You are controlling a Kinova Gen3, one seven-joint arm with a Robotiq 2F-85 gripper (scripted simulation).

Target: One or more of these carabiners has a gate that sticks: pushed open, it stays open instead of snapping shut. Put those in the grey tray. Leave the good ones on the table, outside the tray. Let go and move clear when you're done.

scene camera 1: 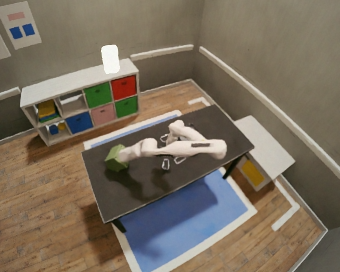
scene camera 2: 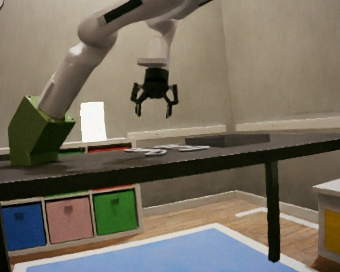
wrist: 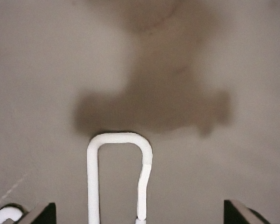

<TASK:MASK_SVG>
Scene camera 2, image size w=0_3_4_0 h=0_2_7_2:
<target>my gripper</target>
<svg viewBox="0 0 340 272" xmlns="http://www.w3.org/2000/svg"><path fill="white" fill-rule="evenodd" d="M147 68L143 85L137 83L133 85L130 100L136 103L135 114L138 117L141 116L141 103L147 98L164 98L168 103L166 118L169 119L169 116L171 117L172 107L179 103L178 87L176 84L168 86L169 71L162 68ZM169 89L171 92L173 92L173 101L170 101L166 95Z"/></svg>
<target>grey tray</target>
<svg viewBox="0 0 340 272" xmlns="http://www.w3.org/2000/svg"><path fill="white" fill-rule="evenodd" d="M185 138L186 145L232 147L270 142L270 134L225 134Z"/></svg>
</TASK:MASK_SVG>
